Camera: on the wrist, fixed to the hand. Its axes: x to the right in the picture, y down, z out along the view.
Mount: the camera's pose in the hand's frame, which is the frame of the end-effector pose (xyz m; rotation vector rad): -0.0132 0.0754 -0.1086 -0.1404 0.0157 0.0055
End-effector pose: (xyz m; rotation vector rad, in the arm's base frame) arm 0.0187 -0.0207 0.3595 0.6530 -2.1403 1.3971
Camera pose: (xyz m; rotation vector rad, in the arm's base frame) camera -0.0031 0.1085 0.3373 0.5807 -2.2056 1.2371
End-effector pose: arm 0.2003 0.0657 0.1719 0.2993 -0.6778 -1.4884
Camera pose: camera 0.3254 0.0615 0.1274 0.2011 -0.5580 -1.5186
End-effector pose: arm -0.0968 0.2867 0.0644 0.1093 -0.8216 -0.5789
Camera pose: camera 0.0075 0.3433 0.0047 -0.0168 -0.7635 -0.6280
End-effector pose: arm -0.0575 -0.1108 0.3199 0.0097 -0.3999 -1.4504
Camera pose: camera 0.0435 -0.1134 0.2336 -0.0928 -0.2844 -1.4694
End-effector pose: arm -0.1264 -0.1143 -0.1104 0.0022 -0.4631 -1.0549
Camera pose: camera -0.0287 -0.0889 -0.1968 -0.1152 -0.3739 -1.0794
